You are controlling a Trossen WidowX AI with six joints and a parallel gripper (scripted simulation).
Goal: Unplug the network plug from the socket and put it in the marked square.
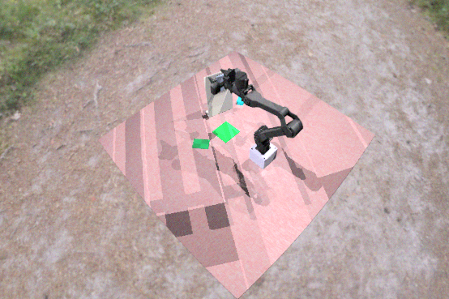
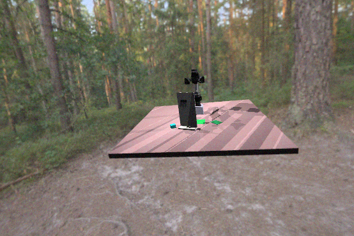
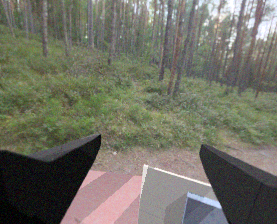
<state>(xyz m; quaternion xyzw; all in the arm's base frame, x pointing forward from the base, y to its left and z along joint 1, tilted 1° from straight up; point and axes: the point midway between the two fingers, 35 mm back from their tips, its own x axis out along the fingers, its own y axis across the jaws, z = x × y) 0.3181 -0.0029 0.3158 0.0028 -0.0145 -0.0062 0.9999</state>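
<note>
Now: gripper tip 160 mm above the blue network plug, 80 mm to the left of it and 60 mm short of it. Round my gripper tip: beige panel: 260 mm below, 100 mm to the right, 70 mm ahead; then green marked square: 410 mm below, 60 mm behind, 10 mm to the left.
</note>
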